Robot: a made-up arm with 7 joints. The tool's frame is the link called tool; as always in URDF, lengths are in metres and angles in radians.
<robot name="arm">
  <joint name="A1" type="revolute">
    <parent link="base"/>
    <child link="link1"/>
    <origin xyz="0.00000 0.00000 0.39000" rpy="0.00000 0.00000 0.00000"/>
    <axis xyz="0 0 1"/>
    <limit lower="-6.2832" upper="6.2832" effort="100" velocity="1.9"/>
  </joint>
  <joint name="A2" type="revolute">
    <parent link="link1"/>
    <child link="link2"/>
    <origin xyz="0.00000 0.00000 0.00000" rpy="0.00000 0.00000 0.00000"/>
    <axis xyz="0 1 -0.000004"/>
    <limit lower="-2.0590" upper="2.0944" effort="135" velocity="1"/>
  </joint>
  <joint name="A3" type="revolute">
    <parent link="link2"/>
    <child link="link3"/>
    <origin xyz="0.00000 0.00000 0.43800" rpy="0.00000 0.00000 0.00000"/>
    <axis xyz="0 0 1"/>
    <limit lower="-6.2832" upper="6.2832" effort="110" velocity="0.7"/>
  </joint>
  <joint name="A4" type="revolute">
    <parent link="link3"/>
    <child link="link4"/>
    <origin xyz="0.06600 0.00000 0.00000" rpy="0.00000 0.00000 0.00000"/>
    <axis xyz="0 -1 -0.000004"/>
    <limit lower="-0.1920" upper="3.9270" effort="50" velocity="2.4"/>
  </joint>
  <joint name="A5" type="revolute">
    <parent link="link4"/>
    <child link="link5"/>
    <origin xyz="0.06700 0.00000 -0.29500" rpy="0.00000 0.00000 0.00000"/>
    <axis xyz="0 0.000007 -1"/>
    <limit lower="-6.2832" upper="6.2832" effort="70" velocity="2.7"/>
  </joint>
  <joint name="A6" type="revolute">
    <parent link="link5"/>
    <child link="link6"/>
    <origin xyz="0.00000 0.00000 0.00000" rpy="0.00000 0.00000 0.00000"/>
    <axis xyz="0 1 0.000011"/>
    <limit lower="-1.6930" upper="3.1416" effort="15" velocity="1.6"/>
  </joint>
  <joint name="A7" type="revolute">
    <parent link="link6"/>
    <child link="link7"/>
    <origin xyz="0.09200 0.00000 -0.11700" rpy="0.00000 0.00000 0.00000"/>
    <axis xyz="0 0.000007 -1"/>
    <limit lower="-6.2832" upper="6.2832" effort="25" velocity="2.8"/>
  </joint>
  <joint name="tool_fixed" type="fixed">
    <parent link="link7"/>
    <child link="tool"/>
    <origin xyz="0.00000 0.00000 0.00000" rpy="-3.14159 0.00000 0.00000"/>
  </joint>
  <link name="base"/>
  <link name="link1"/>
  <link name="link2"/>
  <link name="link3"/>
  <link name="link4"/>
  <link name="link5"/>
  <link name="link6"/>
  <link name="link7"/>
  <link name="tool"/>
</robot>
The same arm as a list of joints. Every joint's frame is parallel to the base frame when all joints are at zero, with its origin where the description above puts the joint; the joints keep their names.
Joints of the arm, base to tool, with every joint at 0 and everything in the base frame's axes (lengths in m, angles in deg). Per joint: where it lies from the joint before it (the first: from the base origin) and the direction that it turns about. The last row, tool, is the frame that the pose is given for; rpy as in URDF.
A1: xyz 0 0 0.39 axis +z
A2: xyz 0 0 0 axis +y
A3: xyz 0 0 0.438 axis +z
A4: xyz 0.066 0 0 axis -y
A5: xyz 0.067 0 -0.295 axis -z
A6: xyz 0 0 0 axis +y
A7: xyz 0.092 0 -0.117 axis -z
tool: xyz 0 0 0 rpy -180 0 0
Joint limits (deg, base to tool): -360..360 -117.97..120 -360..360 -11..225 -360..360 -97..180 -360..360

